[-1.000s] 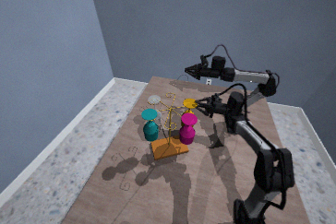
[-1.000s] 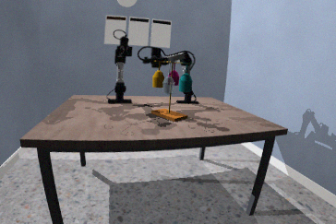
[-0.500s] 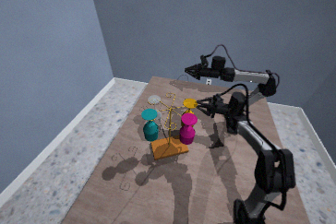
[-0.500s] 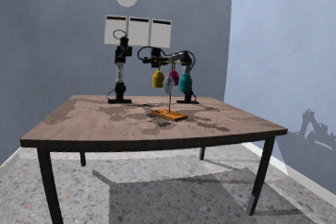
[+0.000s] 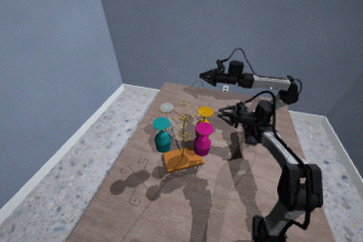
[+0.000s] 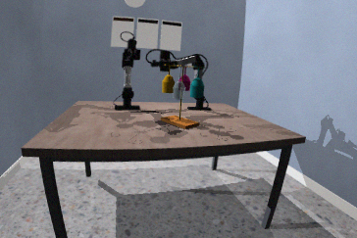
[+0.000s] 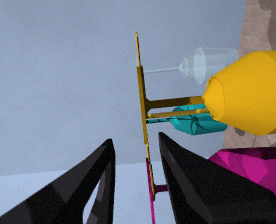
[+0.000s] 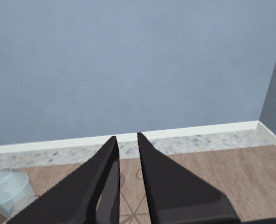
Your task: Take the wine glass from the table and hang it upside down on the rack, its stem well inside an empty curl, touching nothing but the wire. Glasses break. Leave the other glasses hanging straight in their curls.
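Right now my left hand is 70 mm short of the yellow wine glass and 80 mm above it. The rest, counted from my left hand: clear glass (260 mm ahead, 10 mm to the left, 80 mm below); then magenta glass (60 mm ahead, 110 mm to the left, 70 mm below); then wire rack (160 mm ahead, 60 mm to the left, 180 mm below).
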